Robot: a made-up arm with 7 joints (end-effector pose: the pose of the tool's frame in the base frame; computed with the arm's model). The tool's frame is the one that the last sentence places.
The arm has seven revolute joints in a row. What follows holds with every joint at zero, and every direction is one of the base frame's.
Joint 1 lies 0.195 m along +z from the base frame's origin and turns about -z.
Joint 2 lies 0.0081 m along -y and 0.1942 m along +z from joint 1 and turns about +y.
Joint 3 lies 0.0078 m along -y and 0.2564 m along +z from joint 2 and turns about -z.
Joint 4 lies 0.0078 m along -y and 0.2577 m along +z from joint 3 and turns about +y.
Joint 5 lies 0.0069 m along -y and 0.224 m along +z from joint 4 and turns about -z.
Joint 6 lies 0.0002 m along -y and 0.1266 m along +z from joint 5 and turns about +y.
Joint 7 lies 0.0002 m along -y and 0.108 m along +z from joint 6 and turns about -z.
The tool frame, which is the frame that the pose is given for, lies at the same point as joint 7; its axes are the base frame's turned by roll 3.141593, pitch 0 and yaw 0 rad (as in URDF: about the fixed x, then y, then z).
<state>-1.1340 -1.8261 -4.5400 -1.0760 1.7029 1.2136 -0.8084</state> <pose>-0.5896 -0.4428 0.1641 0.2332 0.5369 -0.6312</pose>
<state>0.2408 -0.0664 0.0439 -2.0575 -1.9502 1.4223 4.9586</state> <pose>-0.2926 0.1564 0.6765 1.2050 0.2625 -1.0027</pose>
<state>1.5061 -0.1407 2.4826 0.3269 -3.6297 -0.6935 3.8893</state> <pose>-0.1678 0.2598 1.2652 0.9768 1.8285 -0.0747</pose>
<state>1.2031 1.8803 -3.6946 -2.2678 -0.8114 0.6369 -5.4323</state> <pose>0.1943 -0.0916 -0.0031 0.4293 0.3311 -0.9388</pose>
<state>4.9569 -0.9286 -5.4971 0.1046 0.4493 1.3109 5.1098</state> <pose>-0.0153 -0.6914 0.9576 -1.1592 -1.6204 0.5900</pose>
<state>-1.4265 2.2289 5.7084 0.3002 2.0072 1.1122 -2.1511</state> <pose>0.1510 0.6281 -0.2615 1.3839 -0.0284 -2.4245</pose>
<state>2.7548 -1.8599 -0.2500 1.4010 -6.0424 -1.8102 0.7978</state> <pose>0.6971 0.2098 0.4774 -0.1753 -0.8372 0.7903</pose>
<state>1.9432 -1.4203 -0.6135 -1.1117 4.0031 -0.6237 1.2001</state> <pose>0.0198 0.8270 0.2336 1.3726 0.5427 0.0145</pose>
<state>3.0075 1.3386 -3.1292 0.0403 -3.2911 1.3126 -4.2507</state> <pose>-0.8827 -0.1321 0.5094 0.4272 0.5143 2.1037</pose>
